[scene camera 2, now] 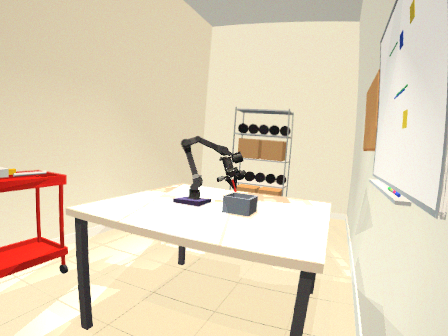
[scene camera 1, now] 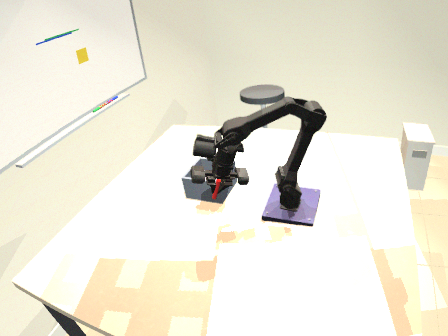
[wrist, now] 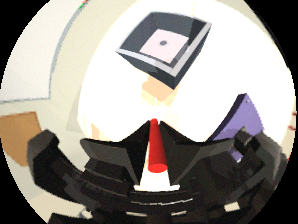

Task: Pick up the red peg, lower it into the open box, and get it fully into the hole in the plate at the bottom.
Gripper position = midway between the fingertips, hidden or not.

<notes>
In view: the gripper (scene camera 1: 214, 192), a grey box (scene camera 1: 201, 192), a red peg (wrist: 156, 164) and a pale plate (wrist: 167, 47).
The grey box is seen too in scene camera 2 (scene camera 2: 239, 204) and in the wrist view (wrist: 197, 29). The gripper also shows in the wrist view (wrist: 154, 123). Scene camera 2 misses the pale plate, which is hidden by the grey box.
</notes>
